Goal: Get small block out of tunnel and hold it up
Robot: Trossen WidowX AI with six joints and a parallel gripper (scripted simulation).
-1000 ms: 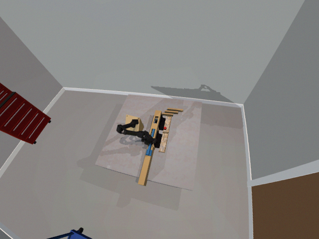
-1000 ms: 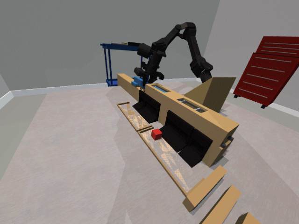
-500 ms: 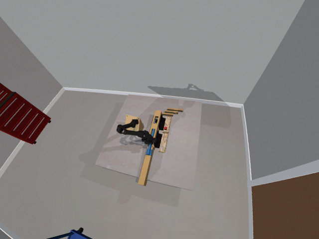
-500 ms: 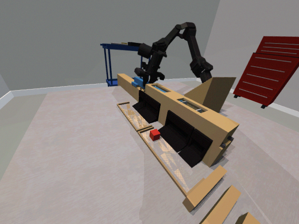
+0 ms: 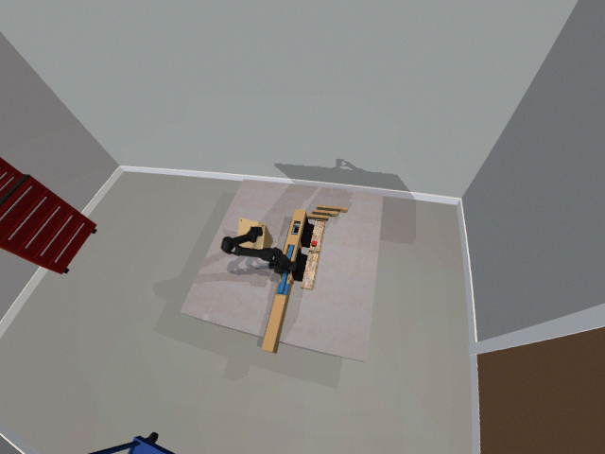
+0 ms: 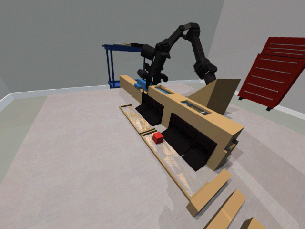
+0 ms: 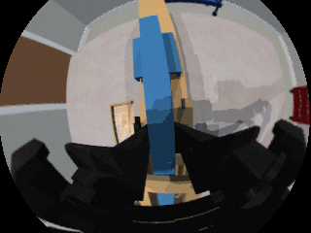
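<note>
The tan covered tunnel lies 50 mm below my gripper tip, 30 mm to the left of it and 20 mm ahead of it.
</note>
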